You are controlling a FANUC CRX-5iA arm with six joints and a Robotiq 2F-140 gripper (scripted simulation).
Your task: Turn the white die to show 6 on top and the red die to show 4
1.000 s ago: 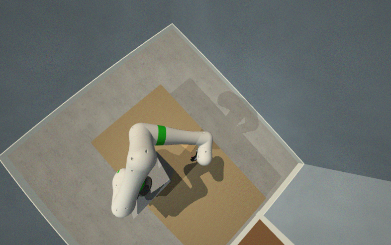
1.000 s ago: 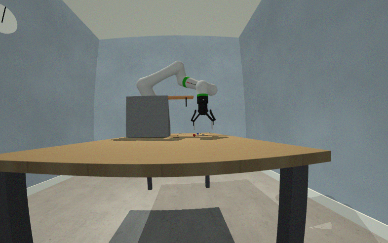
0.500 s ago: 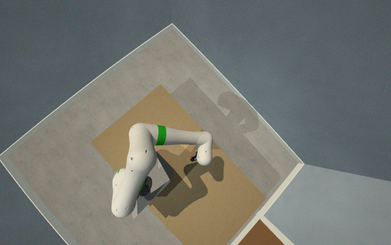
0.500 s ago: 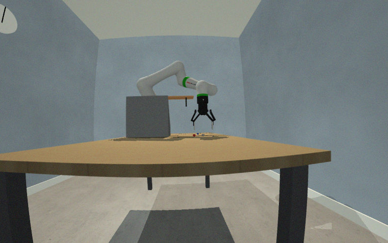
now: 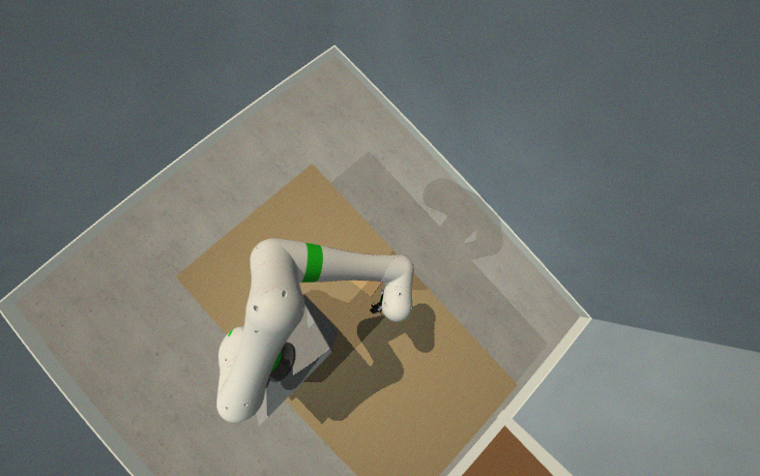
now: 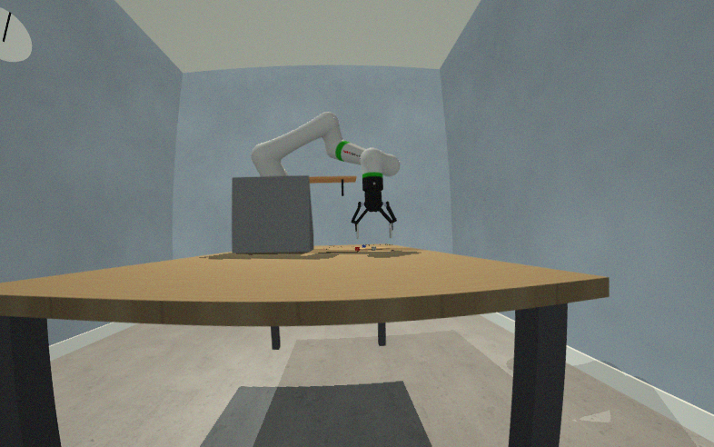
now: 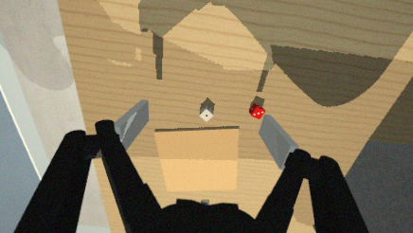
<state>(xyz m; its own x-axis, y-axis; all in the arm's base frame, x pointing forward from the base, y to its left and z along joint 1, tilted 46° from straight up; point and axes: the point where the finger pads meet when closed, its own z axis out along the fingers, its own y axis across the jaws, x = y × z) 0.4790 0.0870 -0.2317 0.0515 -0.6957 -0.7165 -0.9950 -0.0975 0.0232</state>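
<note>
The white die lies 5 cm below my hand and 1 cm to the left of it. Also, from my hand: blue die: 23 cm to the left, 5 cm below, 4 cm behind; then red die: 8 cm behind, 5 cm below; then tan mat: 12 cm to the left, 6 cm below, 1 cm behind.
</note>
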